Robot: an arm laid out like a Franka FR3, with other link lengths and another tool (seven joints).
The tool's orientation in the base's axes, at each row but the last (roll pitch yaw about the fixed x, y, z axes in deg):
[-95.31, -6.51, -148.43]
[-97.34, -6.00, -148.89]
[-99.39, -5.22, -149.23]
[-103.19, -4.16, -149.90]
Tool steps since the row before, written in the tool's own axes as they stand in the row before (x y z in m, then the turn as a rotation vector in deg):
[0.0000, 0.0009, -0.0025, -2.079, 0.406, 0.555]
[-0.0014, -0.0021, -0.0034, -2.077, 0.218, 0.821]
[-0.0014, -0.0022, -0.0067, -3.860, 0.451, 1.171]
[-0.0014, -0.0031, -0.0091, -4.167, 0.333, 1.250]
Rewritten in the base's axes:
[-0.0014, 0.0022, -0.0007, 1.986, 0.616, -0.688]
[-0.0002, 0.0035, 0.0024, 2.146, 0.377, -0.536]
[-0.0017, 0.0062, 0.0031, 3.807, 1.008, -0.985]
[-0.0026, 0.0079, 0.0050, 4.130, 1.075, -0.910]

